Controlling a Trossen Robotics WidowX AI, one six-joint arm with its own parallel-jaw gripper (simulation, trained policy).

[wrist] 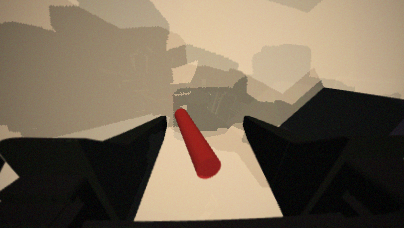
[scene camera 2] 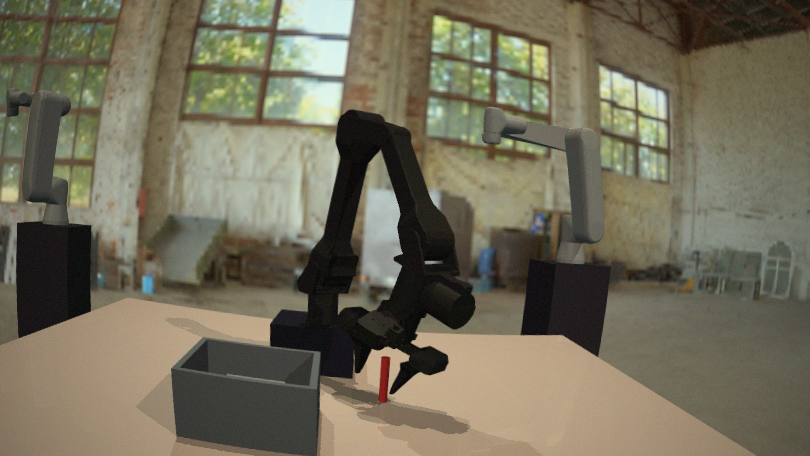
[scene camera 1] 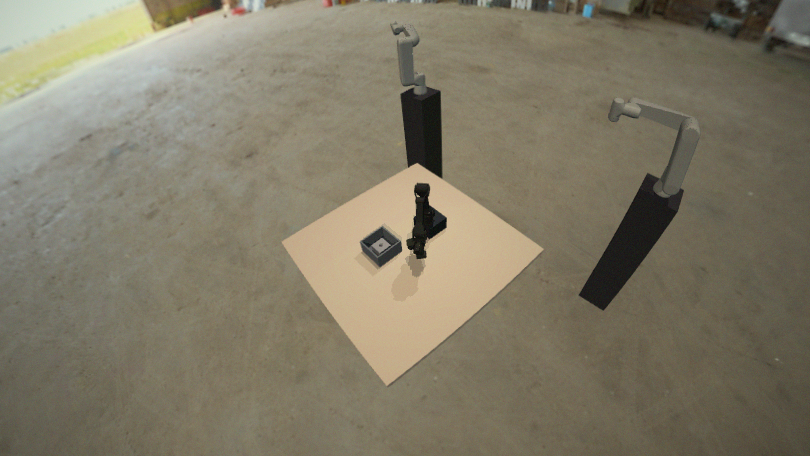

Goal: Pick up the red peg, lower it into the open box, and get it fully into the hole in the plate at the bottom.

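Scene camera 1 gives me a grey box, and I find the box in scene camera 2 as well. As for the wrist view, the box is out of frame there. On the grey box, (scene camera 1: pixel 396 247) and (scene camera 2: pixel 319 380) are the same spot.
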